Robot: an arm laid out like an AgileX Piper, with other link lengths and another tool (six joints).
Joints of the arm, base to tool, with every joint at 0 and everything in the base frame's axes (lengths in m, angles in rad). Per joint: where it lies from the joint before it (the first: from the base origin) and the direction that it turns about. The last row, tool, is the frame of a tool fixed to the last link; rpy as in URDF.
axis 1: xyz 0 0 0.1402 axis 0 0 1
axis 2: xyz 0 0 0 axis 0 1 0
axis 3: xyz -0.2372 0 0.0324 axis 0 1 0
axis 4: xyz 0.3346 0 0.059 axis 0.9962 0 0.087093
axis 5: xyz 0 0 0 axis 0 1 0
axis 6: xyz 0.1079 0 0.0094 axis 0.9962 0 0.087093
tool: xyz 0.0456 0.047 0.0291 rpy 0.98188 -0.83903 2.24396
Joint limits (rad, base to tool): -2.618..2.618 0..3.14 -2.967..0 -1.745..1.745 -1.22..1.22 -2.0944..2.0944
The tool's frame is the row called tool.
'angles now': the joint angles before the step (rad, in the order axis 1, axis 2, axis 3, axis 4, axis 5, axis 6). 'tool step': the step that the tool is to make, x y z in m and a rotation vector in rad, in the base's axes. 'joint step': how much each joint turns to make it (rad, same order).
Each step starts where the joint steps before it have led.
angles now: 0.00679, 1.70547, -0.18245, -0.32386, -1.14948, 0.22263
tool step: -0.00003, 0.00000, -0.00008, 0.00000, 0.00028, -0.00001
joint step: 0.00001, 0.00030, -0.00001, 0.00002, -0.00001, -0.00001
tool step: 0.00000, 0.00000, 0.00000, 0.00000, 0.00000, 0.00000
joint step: 0.00000, 0.00000, 0.00000, 0.00000, 0.00000, 0.00000
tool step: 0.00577, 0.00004, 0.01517, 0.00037, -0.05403, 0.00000
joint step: 0.00001, -0.05406, 0.00002, 0.00000, 0.00001, 0.00000
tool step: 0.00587, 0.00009, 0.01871, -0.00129, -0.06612, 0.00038
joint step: 0.00000, -0.06553, -0.00003, 0.00001, -0.00001, -0.00187
